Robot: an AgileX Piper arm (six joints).
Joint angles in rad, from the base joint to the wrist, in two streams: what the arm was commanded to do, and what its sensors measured. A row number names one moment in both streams.
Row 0, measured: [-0.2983, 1.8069, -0.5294, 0.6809, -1.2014, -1.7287]
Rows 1 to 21, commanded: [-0.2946, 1.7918, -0.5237, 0.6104, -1.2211, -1.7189]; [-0.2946, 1.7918, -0.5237, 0.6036, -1.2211, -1.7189]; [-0.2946, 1.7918, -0.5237, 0.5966, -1.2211, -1.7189]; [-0.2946, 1.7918, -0.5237, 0.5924, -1.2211, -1.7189]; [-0.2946, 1.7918, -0.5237, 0.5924, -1.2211, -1.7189]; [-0.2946, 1.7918, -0.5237, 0.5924, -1.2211, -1.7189]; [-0.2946, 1.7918, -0.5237, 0.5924, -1.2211, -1.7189]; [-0.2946, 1.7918, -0.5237, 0.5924, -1.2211, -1.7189]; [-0.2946, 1.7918, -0.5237, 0.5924, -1.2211, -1.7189]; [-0.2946, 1.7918, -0.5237, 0.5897, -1.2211, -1.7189]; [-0.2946, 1.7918, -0.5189, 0.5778, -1.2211, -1.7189]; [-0.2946, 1.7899, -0.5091, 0.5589, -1.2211, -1.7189]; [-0.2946, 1.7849, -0.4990, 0.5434, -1.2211, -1.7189]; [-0.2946, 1.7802, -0.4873, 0.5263, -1.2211, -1.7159]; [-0.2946, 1.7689, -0.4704, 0.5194, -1.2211, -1.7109]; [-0.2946, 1.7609, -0.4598, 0.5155, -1.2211, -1.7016]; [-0.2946, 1.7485, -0.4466, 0.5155, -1.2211, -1.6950]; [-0.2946, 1.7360, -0.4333, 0.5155, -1.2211, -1.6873]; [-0.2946, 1.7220, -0.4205, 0.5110, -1.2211, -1.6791]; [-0.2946, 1.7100, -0.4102, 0.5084, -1.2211, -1.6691]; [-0.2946, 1.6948, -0.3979, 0.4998, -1.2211, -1.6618]
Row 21, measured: [-0.2983, 1.7384, -0.4279, 0.5619, -1.2047, -1.6878]
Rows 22 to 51, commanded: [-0.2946, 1.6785, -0.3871, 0.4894, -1.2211, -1.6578]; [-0.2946, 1.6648, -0.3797, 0.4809, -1.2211, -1.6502]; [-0.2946, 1.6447, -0.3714, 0.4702, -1.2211, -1.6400]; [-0.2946, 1.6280, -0.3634, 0.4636, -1.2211, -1.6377]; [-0.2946, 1.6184, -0.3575, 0.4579, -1.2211, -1.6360]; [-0.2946, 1.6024, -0.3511, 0.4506, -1.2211, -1.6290]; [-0.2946, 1.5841, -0.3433, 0.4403, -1.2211, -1.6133]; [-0.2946, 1.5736, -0.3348, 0.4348, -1.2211, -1.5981]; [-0.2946, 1.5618, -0.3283, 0.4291, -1.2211, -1.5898]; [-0.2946, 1.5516, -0.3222, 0.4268, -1.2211, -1.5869]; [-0.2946, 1.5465, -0.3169, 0.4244, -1.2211, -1.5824]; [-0.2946, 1.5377, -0.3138, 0.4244, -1.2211, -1.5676]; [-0.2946, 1.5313, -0.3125, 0.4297, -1.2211, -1.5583]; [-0.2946, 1.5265, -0.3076, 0.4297, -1.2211, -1.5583]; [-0.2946, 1.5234, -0.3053, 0.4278, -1.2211, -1.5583]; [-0.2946, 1.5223, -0.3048, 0.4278, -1.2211, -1.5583]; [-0.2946, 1.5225, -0.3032, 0.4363, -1.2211, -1.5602]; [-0.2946, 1.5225, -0.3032, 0.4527, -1.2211, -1.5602]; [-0.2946, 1.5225, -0.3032, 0.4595, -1.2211, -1.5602]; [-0.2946, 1.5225, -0.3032, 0.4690, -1.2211, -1.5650]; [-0.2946, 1.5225, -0.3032, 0.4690, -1.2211, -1.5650]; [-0.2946, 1.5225, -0.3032, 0.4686, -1.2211, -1.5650]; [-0.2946, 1.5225, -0.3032, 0.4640, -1.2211, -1.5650]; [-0.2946, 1.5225, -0.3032, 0.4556, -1.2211, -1.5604]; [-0.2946, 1.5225, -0.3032, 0.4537, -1.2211, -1.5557]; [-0.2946, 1.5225, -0.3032, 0.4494, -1.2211, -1.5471]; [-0.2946, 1.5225, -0.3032, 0.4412, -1.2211, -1.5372]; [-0.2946, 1.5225, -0.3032, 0.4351, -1.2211, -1.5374]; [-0.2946, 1.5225, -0.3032, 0.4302, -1.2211, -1.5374]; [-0.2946, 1.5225, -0.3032, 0.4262, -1.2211, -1.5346]
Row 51, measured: [-0.2983, 1.5381, -0.3070, 0.4645, -1.1945, -1.5516]
